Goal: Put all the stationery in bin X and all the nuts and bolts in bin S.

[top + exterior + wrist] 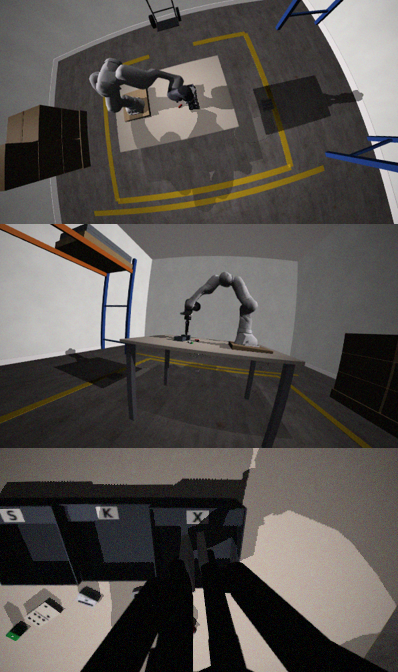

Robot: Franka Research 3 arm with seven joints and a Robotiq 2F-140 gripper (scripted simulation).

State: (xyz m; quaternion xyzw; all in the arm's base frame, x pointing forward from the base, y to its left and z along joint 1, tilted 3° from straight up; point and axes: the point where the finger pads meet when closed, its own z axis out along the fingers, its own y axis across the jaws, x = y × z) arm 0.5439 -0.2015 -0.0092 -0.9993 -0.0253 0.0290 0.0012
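My gripper is now 20 mm short of the bin, 80 mm to the right of it and 30 mm above it. Also, from my hand: black cylinder 130 mm behind, 110 mm to the left, 40 mm below; then grey nut 60 mm behind, 90 mm to the left, 50 mm below; then red cylinder 120 mm behind, 40 mm to the left, 40 mm below.
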